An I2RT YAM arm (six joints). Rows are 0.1 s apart.
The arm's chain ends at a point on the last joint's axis. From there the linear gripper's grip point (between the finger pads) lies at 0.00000 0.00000 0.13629 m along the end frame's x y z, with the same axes.
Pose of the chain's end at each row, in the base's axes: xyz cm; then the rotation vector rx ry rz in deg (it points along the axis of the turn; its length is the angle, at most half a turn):
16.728, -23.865, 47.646, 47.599, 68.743, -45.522
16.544, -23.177, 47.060, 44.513, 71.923, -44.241
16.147, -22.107, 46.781, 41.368, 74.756, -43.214
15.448, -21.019, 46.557, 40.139, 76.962, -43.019
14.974, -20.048, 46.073, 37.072, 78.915, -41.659
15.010, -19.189, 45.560, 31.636, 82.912, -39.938
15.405, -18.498, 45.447, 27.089, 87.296, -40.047
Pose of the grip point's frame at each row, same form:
22.975, -35.783, 49.809, 47.599, 68.743, -45.522
23.541, -34.716, 48.970, 44.513, 71.923, -44.241
23.811, -33.250, 48.471, 41.368, 74.756, -43.214
23.390, -32.009, 47.935, 40.139, 76.962, -43.019
23.515, -30.594, 47.325, 37.072, 78.915, -41.659
24.477, -28.956, 46.412, 31.636, 82.912, -39.938
25.417, -27.742, 45.698, 27.089, 87.296, -40.047

